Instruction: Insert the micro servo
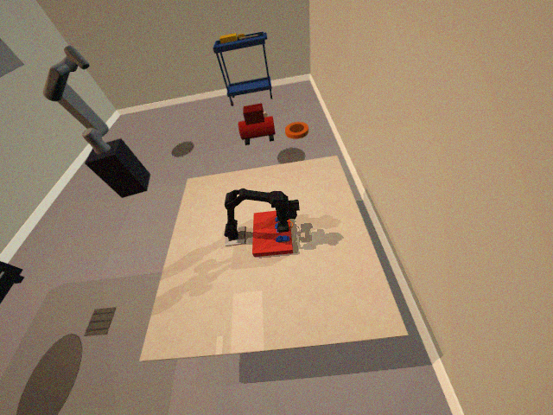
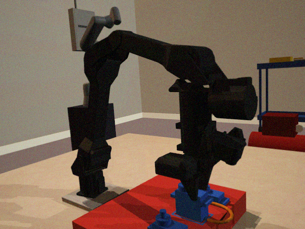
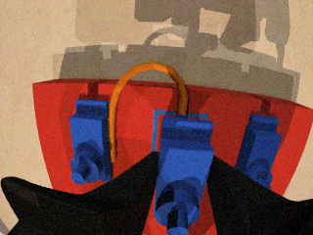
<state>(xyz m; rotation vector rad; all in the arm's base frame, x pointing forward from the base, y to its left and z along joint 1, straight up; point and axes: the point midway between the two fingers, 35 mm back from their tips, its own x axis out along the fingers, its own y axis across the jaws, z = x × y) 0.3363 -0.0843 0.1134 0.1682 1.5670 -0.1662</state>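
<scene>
My gripper tip is 12 cm past the red deck, 3 cm to the right of it and 6 cm above it.
</scene>
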